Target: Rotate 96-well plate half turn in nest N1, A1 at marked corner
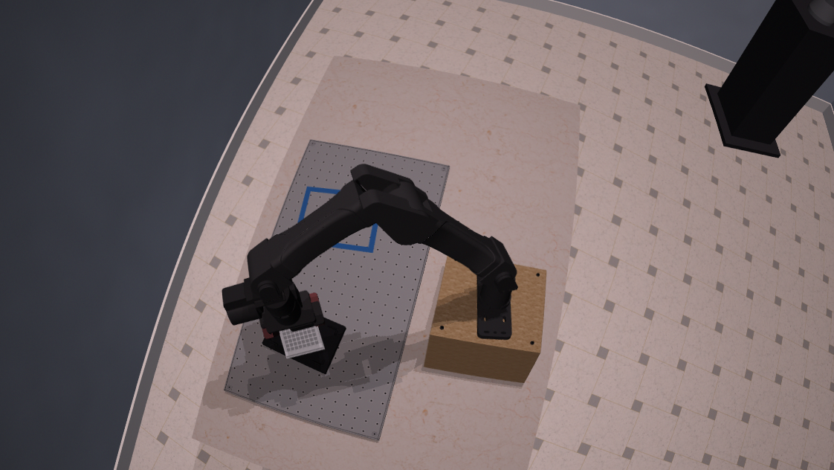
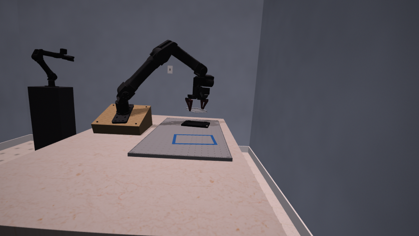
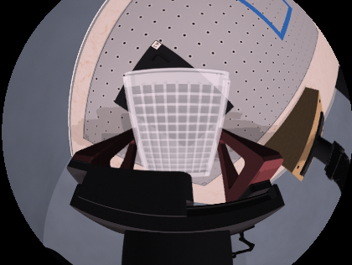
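My hand is 90 mm above the black plate nest N1. From my hand the other things lie so: 96-well plate right at my hand; then A1 label 60 mm ahead, 70 mm to the right, 80 mm below.
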